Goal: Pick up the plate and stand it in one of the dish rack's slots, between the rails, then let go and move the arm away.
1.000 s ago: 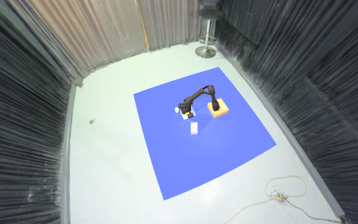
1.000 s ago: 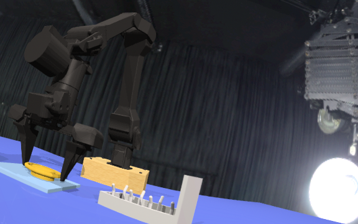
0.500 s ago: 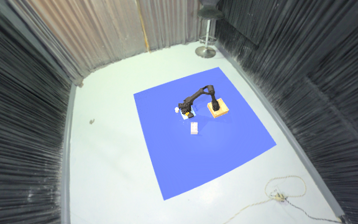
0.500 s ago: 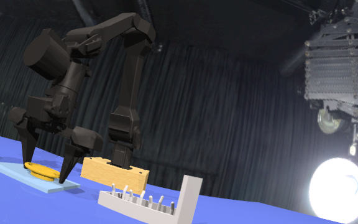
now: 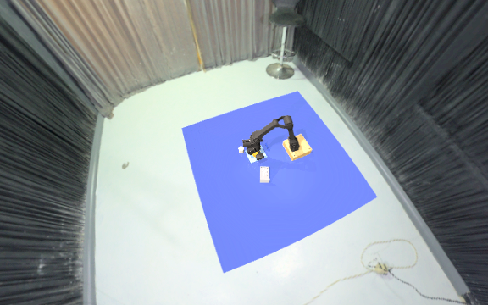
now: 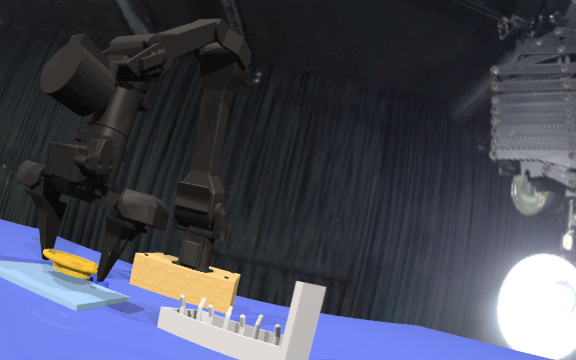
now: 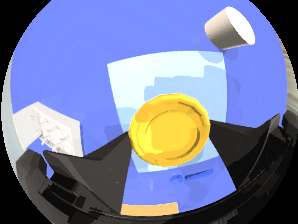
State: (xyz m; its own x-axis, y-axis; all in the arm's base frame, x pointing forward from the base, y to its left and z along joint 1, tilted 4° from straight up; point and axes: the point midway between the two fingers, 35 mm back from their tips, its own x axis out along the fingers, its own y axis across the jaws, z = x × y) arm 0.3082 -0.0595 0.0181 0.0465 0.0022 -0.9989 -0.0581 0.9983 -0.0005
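Now: the light blue flat pad 10 mm to the right of my gripper tip and 20 mm below it. Also, from my gripper tip: dish rack: 10 mm behind, 190 mm to the left; then yellow plate: 10 mm above; then small white cup: 110 mm ahead, 80 mm to the right.
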